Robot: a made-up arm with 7 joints. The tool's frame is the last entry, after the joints. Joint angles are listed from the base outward. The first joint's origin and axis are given. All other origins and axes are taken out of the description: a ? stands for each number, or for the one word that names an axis. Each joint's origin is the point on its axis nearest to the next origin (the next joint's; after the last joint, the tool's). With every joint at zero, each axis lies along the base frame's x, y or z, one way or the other. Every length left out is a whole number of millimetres.
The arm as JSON. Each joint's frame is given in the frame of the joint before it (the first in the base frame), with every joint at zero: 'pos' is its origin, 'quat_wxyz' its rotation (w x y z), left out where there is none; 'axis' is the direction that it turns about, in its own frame. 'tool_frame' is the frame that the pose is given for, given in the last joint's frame.
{
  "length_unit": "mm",
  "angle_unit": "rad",
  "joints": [
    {
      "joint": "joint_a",
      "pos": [
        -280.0,
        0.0,
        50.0
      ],
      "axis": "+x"
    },
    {
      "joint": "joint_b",
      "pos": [
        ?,
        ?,
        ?
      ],
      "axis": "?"
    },
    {
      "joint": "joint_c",
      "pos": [
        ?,
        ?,
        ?
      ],
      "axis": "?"
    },
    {
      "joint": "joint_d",
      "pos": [
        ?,
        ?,
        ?
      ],
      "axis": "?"
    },
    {
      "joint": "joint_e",
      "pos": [
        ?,
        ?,
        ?
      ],
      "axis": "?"
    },
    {
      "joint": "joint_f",
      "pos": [
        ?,
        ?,
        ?
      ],
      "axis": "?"
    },
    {
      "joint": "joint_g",
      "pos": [
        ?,
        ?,
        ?
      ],
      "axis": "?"
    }
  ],
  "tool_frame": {
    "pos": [
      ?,
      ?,
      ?
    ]
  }
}
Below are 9 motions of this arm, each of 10 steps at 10 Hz.
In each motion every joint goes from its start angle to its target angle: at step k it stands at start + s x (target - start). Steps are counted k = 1, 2, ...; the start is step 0. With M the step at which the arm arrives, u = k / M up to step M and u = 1 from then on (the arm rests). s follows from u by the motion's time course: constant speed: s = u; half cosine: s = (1 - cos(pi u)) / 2; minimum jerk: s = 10 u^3 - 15 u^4 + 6 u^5.
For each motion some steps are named. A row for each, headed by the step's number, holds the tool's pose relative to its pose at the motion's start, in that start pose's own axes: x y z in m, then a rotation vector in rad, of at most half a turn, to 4 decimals.
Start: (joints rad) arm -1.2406 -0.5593 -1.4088 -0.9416 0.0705 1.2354 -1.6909
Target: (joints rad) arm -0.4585 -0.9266 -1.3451 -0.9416 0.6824 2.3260 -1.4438
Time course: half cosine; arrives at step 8
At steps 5, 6, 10:
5: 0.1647 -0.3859 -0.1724 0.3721 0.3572 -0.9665
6: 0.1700 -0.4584 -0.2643 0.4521 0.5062 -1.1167
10: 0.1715 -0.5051 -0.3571 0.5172 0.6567 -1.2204

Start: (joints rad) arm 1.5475 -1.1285 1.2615 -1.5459 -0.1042 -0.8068 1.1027
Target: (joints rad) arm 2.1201 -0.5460 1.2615 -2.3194 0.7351 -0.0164 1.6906
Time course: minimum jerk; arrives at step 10
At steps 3, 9, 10:
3: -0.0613 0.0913 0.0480 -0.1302 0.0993 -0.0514
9: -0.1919 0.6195 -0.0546 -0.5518 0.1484 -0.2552
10: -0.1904 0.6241 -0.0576 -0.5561 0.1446 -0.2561

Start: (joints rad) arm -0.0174 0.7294 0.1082 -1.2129 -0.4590 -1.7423 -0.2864
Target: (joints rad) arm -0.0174 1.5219 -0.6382 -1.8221 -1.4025 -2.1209 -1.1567
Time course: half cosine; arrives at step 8
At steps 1, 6, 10:
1: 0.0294 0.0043 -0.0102 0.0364 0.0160 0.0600
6: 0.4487 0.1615 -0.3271 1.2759 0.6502 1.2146
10: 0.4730 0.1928 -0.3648 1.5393 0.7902 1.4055

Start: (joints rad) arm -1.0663 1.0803 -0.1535 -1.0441 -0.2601 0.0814 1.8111
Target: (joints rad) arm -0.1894 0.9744 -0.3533 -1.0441 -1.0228 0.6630 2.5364
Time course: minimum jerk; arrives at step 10
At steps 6, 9, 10:
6: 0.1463 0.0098 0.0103 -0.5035 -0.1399 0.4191
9: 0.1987 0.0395 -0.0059 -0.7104 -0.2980 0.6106
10: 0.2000 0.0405 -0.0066 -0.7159 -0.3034 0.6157

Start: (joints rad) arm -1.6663 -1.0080 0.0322 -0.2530 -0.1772 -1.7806 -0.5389
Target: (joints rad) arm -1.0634 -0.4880 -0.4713 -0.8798 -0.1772 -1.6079 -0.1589
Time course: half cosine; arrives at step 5
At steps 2, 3, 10:
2: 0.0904 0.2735 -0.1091 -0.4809 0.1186 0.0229
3: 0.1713 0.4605 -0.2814 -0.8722 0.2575 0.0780
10: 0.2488 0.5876 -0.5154 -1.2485 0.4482 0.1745

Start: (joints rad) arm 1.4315 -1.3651 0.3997 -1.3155 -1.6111 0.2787 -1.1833
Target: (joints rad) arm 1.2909 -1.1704 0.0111 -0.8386 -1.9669 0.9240 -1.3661
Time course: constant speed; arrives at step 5
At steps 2, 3, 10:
2: 0.2016 0.1225 -0.0587 -0.2499 0.2418 -0.1995
3: 0.2858 0.1712 -0.1136 -0.3910 0.3240 -0.2965
10: 0.4159 0.2418 -0.2514 -0.6967 0.4035 -0.4684

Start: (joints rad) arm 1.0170 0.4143 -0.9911 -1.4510 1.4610 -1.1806 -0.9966
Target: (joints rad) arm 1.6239 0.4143 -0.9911 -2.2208 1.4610 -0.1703 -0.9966
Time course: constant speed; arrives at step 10
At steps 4, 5, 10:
4: 0.0339 -0.1129 -0.0896 0.1412 0.1295 -0.2330
5: 0.0446 -0.1428 -0.1192 0.1732 0.1705 -0.2802
10: 0.1197 -0.2833 -0.3041 0.2830 0.4212 -0.4622

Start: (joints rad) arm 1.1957 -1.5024 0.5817 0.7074 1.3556 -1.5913 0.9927
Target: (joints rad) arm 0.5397 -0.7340 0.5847 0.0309 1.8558 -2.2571 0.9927
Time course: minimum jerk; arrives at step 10
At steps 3, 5, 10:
3: 0.0159 -0.0645 0.0121 0.0140 0.0582 -0.0268
5: 0.0713 -0.1749 0.0951 -0.0363 0.1738 -0.0964
10: 0.1981 -0.2354 0.3471 -0.2784 0.2559 -0.2224

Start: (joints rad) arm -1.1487 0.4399 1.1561 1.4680 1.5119 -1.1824 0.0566
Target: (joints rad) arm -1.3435 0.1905 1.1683 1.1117 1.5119 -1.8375 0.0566
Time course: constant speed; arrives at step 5
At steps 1, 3, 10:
1: -0.0734 -0.0353 -0.0303 0.0537 -0.1960 0.0017
3: -0.2035 -0.1054 -0.1390 0.1599 -0.5872 0.0019
10: -0.2878 -0.1711 -0.3014 0.2702 -0.9732 0.0001

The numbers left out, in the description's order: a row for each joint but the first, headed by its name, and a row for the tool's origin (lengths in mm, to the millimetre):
joint_b: xyz 0.0 -110.0 -60.0, axis +y
joint_c: xyz -70.0 0.0 -210.0, axis +z
joint_d: xyz -20.0 320.0 0.0, axis +y
joint_e: xyz -220.0 0.0 80.0, axis +x
joint_f: xyz 0.0 -380.0 -60.0, axis +y
joint_g: xyz 110.0 0.0 380.0, axis -x
tool: xyz 0.0 -70.0 50.0

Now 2 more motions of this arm.
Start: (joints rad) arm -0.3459 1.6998 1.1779 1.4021 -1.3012 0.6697 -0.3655
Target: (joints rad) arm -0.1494 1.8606 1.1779 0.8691 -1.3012 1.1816 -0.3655
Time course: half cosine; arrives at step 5
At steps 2, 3, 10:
2: -0.0410 -0.0105 -0.0698 0.0516 0.0233 -0.1493
3: -0.0705 -0.0276 -0.1414 0.1199 0.0446 -0.2622
10: -0.0938 -0.0529 -0.2313 0.2167 0.0709 -0.3616

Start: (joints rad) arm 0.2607 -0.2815 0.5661 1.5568 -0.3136 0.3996 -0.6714
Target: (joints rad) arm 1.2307 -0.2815 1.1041 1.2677 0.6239 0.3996 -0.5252
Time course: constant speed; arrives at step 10
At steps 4, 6, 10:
4: -0.0016 -0.0244 -0.0919 0.1062 -0.1006 0.5050
6: 0.0280 -0.0161 -0.1324 0.1490 -0.1287 0.7754
10: 0.1014 0.0794 -0.1902 0.1954 -0.1398 1.3402

